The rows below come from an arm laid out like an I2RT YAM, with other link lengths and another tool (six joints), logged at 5 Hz.
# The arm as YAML. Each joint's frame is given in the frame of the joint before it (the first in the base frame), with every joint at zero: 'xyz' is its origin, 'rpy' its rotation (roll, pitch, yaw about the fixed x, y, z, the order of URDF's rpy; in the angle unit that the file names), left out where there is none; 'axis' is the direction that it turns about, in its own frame. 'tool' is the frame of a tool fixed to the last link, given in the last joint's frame.
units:
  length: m
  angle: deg
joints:
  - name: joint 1
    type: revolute
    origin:
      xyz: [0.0, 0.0, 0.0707]
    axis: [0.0, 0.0, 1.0]
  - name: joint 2
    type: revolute
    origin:
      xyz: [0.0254, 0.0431, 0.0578]
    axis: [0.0, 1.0, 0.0]
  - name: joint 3
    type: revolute
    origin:
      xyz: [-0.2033, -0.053, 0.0]
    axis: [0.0, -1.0, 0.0]
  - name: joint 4
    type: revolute
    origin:
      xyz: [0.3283, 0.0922, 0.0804]
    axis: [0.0, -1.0, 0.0]
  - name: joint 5
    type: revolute
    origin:
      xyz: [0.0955, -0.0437, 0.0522]
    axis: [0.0, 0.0, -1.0]
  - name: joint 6
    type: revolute
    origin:
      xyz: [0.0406, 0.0, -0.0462]
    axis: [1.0, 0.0, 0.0]
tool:
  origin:
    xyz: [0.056, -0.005, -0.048]
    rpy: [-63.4, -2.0, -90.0]
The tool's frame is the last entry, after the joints.
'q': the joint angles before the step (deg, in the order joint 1, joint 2, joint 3, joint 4, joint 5, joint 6). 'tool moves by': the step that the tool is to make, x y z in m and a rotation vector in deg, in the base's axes. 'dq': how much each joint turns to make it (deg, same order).
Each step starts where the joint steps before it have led.
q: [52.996 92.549 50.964 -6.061 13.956 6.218]
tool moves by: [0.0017 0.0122 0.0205 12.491 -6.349 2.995]
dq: [-0.043 -6.884 -8.093 15.037 -3.893 -0.126]
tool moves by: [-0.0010 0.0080 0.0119 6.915 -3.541 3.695]
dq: [-0.039 -2.617 -3.846 8.984 -3.903 -0.707]
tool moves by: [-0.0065 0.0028 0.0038 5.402 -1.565 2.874]
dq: [0.079 -1.933 -3.813 7.078 -3.361 0.729]
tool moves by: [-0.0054 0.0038 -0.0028 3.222 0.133 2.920]
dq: [0.001 0.543 -1.537 4.556 -3.436 0.946]
